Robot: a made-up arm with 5 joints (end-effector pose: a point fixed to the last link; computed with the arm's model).
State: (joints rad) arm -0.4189 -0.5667 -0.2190 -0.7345 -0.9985
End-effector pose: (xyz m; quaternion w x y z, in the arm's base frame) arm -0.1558 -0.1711 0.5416 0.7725 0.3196 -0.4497 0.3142
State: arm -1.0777 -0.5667 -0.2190 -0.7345 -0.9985
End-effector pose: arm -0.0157 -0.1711 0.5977 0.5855 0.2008 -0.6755 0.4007
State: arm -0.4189 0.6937 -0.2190 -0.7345 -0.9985
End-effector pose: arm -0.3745 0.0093 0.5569 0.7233 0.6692 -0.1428 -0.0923
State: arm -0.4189 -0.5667 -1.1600 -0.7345 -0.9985
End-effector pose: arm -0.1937 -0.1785 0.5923 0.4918 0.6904 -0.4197 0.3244
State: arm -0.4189 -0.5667 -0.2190 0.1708 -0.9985
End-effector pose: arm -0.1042 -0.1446 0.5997 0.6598 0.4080 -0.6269 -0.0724
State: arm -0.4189 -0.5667 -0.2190 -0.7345 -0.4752
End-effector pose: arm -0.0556 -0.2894 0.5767 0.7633 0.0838 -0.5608 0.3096
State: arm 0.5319 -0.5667 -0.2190 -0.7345 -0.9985
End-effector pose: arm -0.3503 -0.1711 0.6294 0.8927 0.4280 -0.0463 0.1331
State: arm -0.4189 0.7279 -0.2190 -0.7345 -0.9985
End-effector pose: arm -0.3791 0.0136 0.5622 0.7178 0.6755 -0.1330 -0.1036
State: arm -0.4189 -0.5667 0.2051 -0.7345 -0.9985
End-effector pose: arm -0.1405 -0.1870 0.5219 0.8466 0.1242 -0.4309 0.2866
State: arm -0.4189 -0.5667 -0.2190 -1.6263 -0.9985
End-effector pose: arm -0.1781 -0.2470 0.5248 0.7315 0.1695 -0.1864 0.6336
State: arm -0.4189 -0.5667 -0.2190 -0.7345 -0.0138
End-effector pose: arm -0.0139 -0.3965 0.6575 0.7119 -0.1295 -0.6272 0.2880
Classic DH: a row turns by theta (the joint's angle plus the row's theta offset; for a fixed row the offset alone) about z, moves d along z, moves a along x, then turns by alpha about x. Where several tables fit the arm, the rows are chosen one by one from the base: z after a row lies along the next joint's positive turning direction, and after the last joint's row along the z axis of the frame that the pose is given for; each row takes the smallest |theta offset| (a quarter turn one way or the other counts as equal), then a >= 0, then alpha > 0; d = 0 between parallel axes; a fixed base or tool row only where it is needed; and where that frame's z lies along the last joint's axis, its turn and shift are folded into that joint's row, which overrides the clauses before.
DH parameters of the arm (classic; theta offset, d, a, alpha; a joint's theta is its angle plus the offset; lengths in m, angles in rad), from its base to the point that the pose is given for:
base (fixed): 0 0.7745 -0.1678 -1.5708
joint 1: -1.0361 0.0158 -0.0405 -0.6891
joint 2: -0.3355 -0.1678 -0.246 2.069
joint 3: 1.3576 -0.0342 -0.0014 -1.7957
joint 4: 0.0925 -0.2354 -0.0986 1.5864
joint 5: 0.1508 0.202 -0.0528 0.9947
tool (fixed): -1.6507 -0.3609 0 0

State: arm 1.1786 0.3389 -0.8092 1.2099 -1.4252
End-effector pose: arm -0.3469 -0.2300 0.7504 0.2547 -0.2489 -0.0943 -0.9297
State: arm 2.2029 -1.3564 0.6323 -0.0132 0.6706
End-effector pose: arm 0.1038 -0.3443 0.7883 0.6271 -0.3439 -0.0692 0.6955
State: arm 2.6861 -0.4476 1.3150 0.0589 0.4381
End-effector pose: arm 0.0119 -0.2241 0.7483 0.3933 -0.0430 0.3331 0.8558
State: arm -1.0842 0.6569 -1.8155 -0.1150 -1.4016
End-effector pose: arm -0.2124 -0.2347 0.5264 0.2348 -0.9562 0.0530 0.1665
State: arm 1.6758 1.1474 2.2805 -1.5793 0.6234
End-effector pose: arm -0.5322 0.1266 0.9746 0.0780 -0.7436 -0.3007 -0.5921
